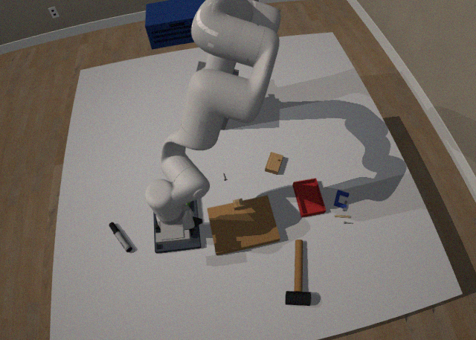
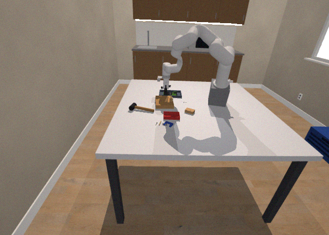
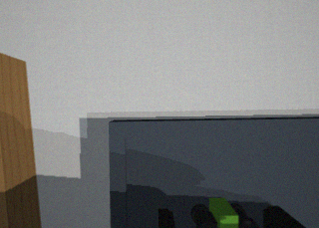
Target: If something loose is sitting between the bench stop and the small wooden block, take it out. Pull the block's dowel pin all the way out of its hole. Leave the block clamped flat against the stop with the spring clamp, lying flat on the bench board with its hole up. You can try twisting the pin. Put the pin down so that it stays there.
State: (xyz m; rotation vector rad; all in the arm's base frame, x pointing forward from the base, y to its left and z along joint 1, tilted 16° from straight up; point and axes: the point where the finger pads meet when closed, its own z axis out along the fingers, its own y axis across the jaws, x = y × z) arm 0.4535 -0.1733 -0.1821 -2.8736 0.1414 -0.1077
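Now: hand 50 mm past the grey tray, 20 mm to the left of it and 10 mm above it. Also, from my hand: red box 10 mm behind, 430 mm to the left, 20 mm below; then small wooden block 30 mm behind, 200 mm to the left, 20 mm above; then dowel pin 30 mm behind, 200 mm to the left, 30 mm above.
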